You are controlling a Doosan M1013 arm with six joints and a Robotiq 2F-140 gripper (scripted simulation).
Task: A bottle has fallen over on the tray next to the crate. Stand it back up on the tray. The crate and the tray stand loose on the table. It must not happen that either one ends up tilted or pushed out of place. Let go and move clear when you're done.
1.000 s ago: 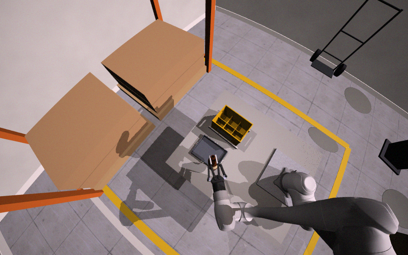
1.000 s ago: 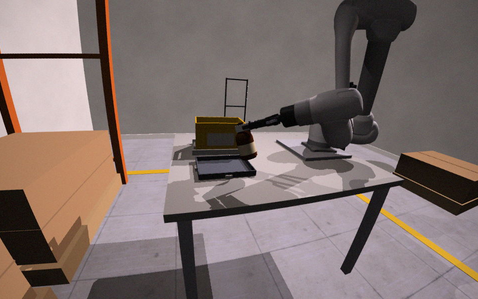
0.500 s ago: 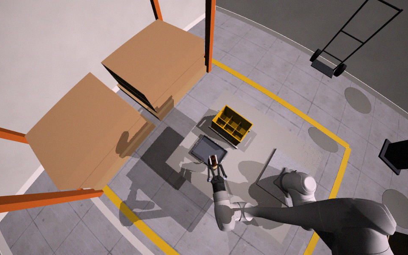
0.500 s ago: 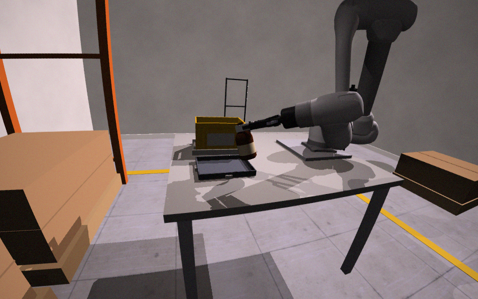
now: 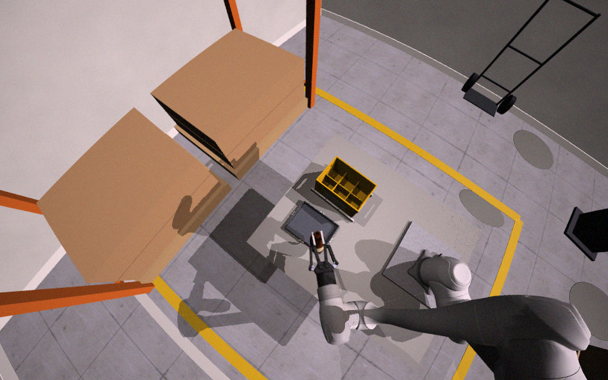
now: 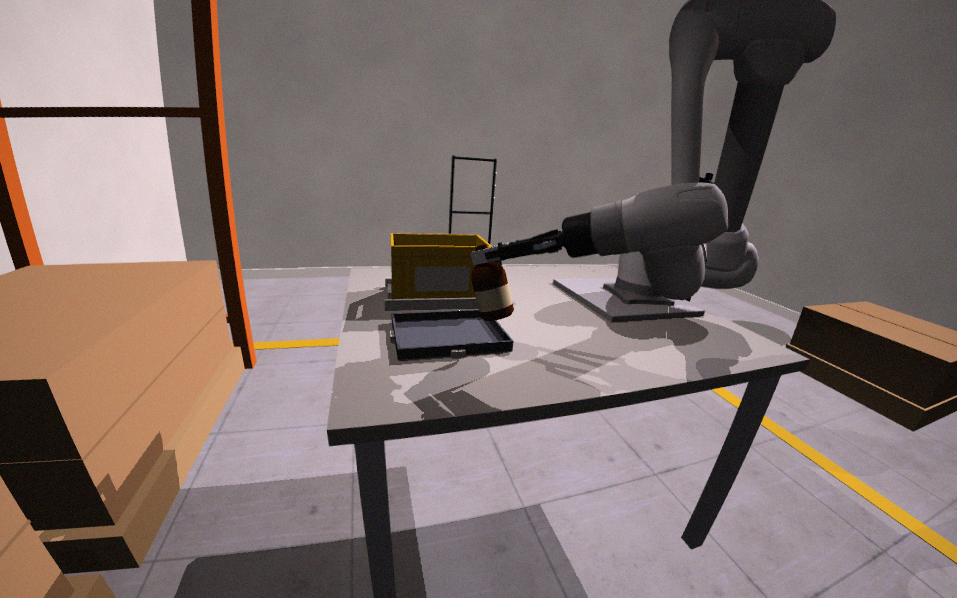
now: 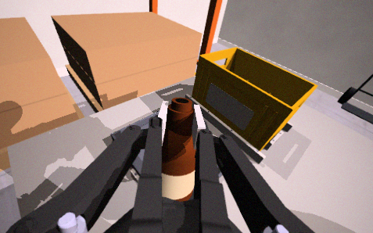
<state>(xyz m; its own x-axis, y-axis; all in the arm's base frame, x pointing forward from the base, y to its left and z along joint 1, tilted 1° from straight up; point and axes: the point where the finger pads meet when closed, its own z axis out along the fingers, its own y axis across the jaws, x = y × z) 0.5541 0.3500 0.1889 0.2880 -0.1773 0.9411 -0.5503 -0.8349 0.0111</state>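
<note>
The brown bottle is 60 mm below my hand. Round my hand: dark grey tray (80 mm ahead, 50 mm to the right, 200 mm below); then yellow crate (110 mm ahead, 320 mm to the right, 130 mm below).
</note>
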